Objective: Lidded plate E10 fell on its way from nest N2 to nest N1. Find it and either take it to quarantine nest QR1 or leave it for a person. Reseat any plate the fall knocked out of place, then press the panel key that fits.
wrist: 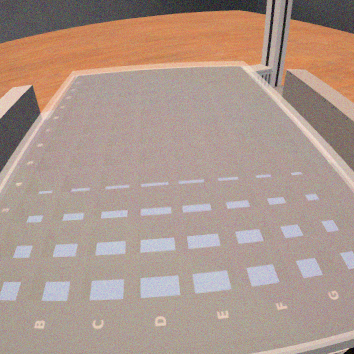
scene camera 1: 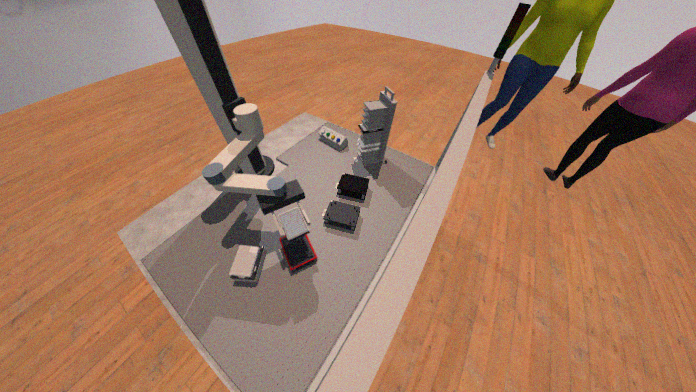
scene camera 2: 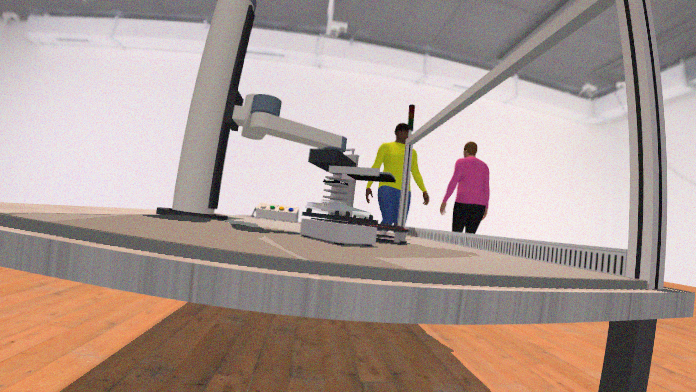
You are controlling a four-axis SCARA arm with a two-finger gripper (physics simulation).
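Pixels of known places: gripper, fingertip midpoint: (wrist: 161, 95) (scene camera 1: 296, 229) (scene camera 2: 383, 175); arm's base, link origin: (scene camera 1: 255, 169).
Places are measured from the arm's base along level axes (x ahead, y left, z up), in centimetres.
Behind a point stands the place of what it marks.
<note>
My gripper (scene camera 1: 292, 219) @(y -21.7, x 62.3, z 20.1 cm) (scene camera 2: 361, 173) (wrist: 161, 95) @(y -21.7, x 62.3, z 20.1 cm) is shut on a clear lidded plate (scene camera 1: 293, 223) @(y -20.4, x 59.7, z 20.6 cm) (wrist: 160, 245) @(y -18.0, x 55.4, z 20.6 cm), one finger along each side. The plate is level and raised above the table, with well letters B to G showing in the wrist view; no plate name is readable. In scene camera 1 it overlaps the far edge of a red-edged black nest (scene camera 1: 299, 253) @(y -25.4, x 64.0, z 5.3 cm), whose visible part holds no plate. Two dark nests (scene camera 1: 342, 215) @(y 1.5, x 68.5, z 6.0 cm) (scene camera 1: 353, 186) @(y 20.1, x 63.0, z 7.0 cm) stand further right. The key panel (scene camera 1: 333, 137) @(y 49.7, x 26.9, z 7.8 cm) (scene camera 2: 277, 213) @(y 48.9, x 24.7, z 4.9 cm) has green, yellow and blue keys among its keys.
A white-topped block (scene camera 1: 246, 261) @(y -41.6, x 49.7, z 8.5 cm) stands left of the red-edged nest. A tall shelved rack (scene camera 1: 381, 150) @(y 53.0, x 62.8, z 11.4 cm) (scene camera 2: 349, 195) @(y 53.4, x 61.9, z 19.4 cm) stands near the panel. A low barrier (scene camera 1: 417, 220) @(y -21.6, x 97.2, z 62.0 cm) runs along one table side. Two people, in yellow (scene camera 1: 560, 35) (scene camera 2: 395, 165) and pink (scene camera 1: 660, 85) (scene camera 2: 472, 180), stand beyond it.
</note>
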